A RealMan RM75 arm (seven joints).
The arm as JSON. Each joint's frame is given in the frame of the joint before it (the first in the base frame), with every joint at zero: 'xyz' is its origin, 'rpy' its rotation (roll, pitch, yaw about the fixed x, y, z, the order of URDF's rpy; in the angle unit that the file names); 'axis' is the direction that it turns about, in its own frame. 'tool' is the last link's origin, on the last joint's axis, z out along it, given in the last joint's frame.
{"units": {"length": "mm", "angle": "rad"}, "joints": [
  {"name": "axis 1", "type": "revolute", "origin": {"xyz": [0.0, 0.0, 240.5], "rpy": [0.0, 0.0, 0.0]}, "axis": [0.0, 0.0, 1.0]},
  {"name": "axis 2", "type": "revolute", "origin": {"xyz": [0.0, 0.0, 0.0], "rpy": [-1.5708, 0.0, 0.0]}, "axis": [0.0, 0.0, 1.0]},
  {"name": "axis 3", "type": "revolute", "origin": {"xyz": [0.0, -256.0, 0.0], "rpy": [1.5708, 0.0, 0.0]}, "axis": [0.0, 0.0, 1.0]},
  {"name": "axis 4", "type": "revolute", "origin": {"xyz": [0.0, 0.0, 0.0], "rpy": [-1.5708, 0.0, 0.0]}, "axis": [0.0, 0.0, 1.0]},
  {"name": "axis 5", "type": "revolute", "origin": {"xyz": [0.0, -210.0, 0.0], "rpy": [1.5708, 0.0, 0.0]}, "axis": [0.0, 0.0, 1.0]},
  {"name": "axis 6", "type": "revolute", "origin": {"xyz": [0.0, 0.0, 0.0], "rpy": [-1.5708, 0.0, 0.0]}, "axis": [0.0, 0.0, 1.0]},
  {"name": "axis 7", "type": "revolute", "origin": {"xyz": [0.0, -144.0, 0.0], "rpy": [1.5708, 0.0, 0.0]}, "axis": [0.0, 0.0, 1.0]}
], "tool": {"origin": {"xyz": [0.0, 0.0, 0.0], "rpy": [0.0, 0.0, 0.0]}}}
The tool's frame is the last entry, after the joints.
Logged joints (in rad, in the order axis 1, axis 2, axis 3, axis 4, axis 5, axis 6, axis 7), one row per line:
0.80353 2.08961 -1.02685 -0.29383 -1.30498 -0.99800 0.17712
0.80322 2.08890 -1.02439 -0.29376 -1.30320 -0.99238 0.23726
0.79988 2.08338 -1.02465 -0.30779 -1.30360 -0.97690 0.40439
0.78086 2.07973 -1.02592 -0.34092 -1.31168 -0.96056 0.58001
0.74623 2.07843 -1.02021 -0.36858 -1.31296 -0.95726 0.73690
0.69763 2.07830 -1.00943 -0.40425 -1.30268 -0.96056 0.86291
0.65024 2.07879 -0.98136 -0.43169 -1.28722 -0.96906 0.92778
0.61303 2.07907 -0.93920 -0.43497 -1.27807 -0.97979 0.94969
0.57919 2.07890 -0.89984 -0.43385 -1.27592 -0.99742 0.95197
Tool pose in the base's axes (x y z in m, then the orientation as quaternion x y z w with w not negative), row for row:
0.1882 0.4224 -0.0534 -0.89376 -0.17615 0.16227 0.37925
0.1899 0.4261 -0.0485 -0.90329 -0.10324 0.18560 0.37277
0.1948 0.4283 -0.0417 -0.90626 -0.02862 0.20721 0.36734
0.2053 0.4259 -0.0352 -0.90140 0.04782 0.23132 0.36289
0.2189 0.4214 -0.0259 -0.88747 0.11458 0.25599 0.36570
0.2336 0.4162 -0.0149 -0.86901 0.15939 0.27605 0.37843
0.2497 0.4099 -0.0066 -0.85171 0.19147 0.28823 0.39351
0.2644 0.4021 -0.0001 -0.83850 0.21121 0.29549 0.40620
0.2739 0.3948 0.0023 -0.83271 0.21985 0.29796 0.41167
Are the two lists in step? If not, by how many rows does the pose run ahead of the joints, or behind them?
The pose runs 1 row ahead of the joints: the pose in row i belongs to the joints in row i + 1.
